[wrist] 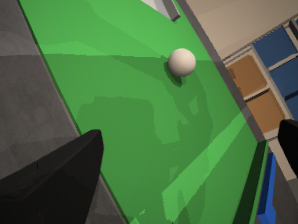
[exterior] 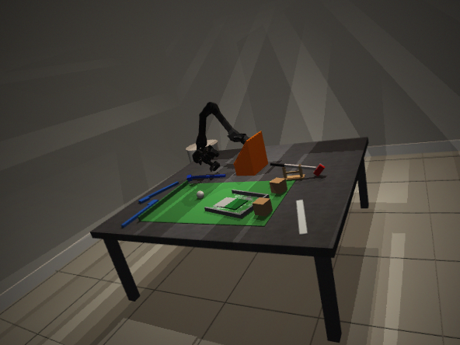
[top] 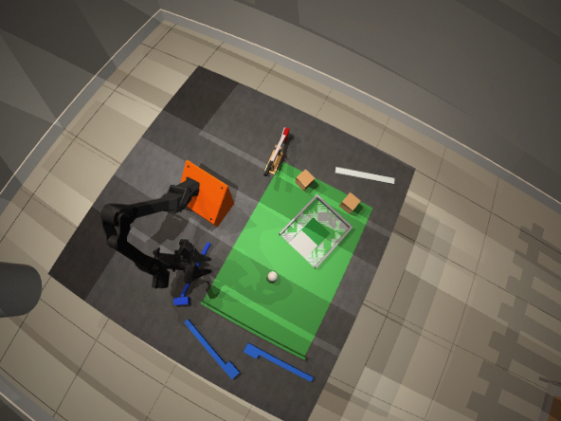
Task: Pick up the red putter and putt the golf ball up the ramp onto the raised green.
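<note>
Now: the wooden stand 55 cm to the left of my gripper tip and 6 cm below it. Round my gripper tip: green mat (27 cm ahead, 20 cm to the left, 9 cm below); then red putter (58 cm to the left, 4 cm below, 1 cm behind); then white golf ball (23 cm ahead, 7 cm to the left, 7 cm below).
</note>
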